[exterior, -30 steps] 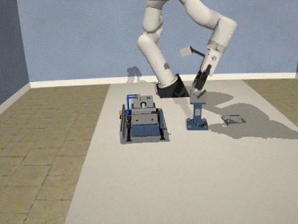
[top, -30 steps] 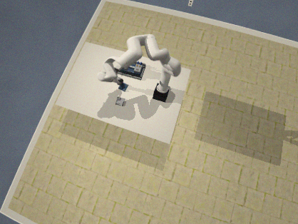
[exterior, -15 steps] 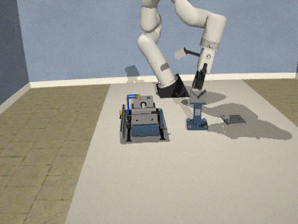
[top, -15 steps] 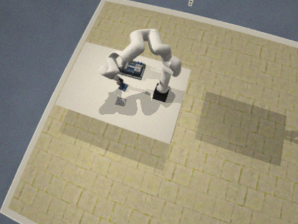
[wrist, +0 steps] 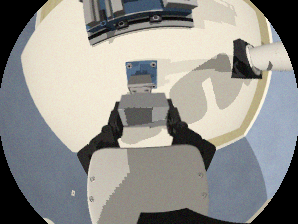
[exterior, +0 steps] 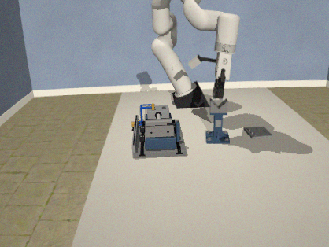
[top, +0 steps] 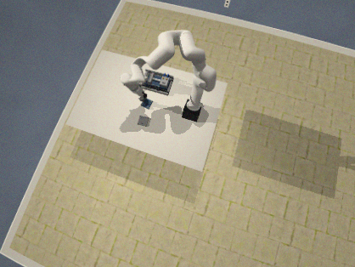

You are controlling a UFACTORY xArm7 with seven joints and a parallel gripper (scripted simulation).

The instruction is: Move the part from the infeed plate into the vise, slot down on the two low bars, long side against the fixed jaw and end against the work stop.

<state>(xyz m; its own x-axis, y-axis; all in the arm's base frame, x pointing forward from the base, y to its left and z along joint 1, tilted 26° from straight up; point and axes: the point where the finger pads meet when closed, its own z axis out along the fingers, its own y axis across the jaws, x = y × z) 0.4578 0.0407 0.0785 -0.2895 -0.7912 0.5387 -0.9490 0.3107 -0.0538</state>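
My gripper is now 20 mm above the part. Round my hand: V-block post: 140 mm below; then air cylinder: 150 mm behind, 210 mm to the right, 120 mm below; then infeed plate: 10 mm ahead, 180 mm to the left, 190 mm below.
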